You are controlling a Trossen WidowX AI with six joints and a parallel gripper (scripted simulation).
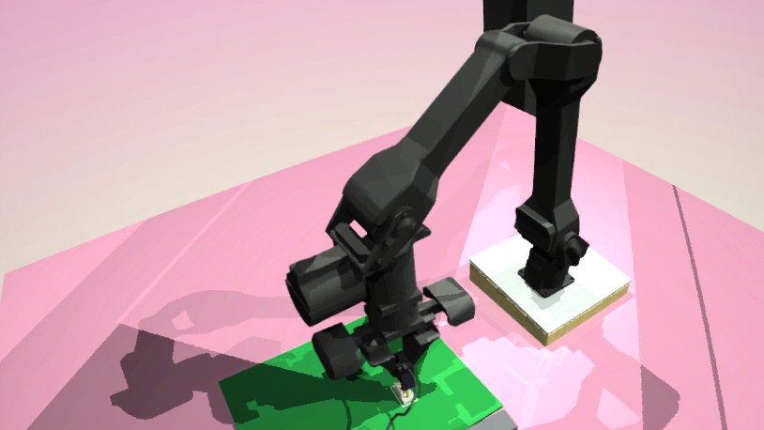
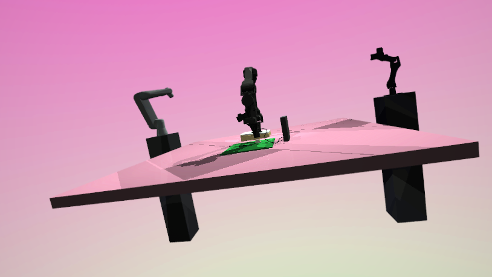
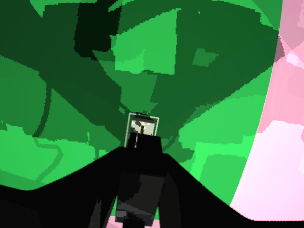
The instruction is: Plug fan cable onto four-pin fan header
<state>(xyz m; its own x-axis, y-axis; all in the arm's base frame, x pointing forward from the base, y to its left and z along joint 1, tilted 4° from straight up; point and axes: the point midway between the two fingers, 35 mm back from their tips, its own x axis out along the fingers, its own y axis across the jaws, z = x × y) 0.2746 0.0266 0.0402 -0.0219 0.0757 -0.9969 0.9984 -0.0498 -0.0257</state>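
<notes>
Now: gripper tip 1 cm to the right of the black fan plug and 1 cm below it. From my gripper tip the other things lie so: four-pin fan header: 1 cm to the left, 4 cm below; then dark fan: 2 cm ahead, 15 cm to the left, 2 cm above; then green board: 6 cm ahead, 3 cm to the right, 6 cm below.
</notes>
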